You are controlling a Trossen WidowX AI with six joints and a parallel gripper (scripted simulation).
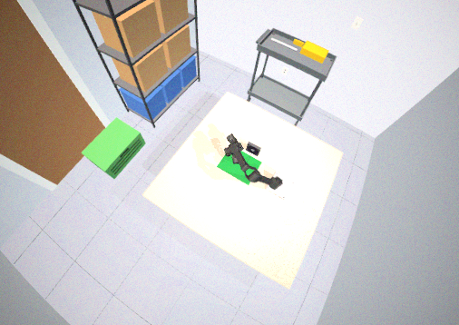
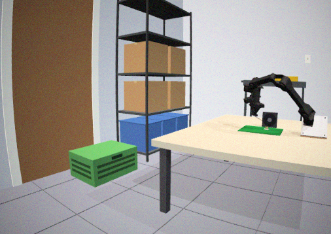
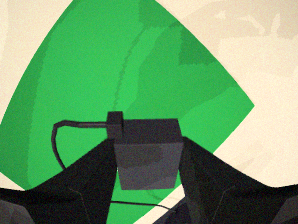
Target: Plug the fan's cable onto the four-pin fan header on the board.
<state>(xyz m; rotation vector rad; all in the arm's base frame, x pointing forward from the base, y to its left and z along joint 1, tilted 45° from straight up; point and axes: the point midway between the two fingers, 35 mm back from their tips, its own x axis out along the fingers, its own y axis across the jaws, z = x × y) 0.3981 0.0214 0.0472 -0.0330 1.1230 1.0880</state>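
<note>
The black fan is 8 cm behind my gripper tip, 17 cm to the right of it and 5 cm below it. From my gripper tip the other things lie so: dark grey fan plug (1 cm behind, 1 cm to the right); then green board (6 cm behind, 2 cm to the right, 12 cm below).
</note>
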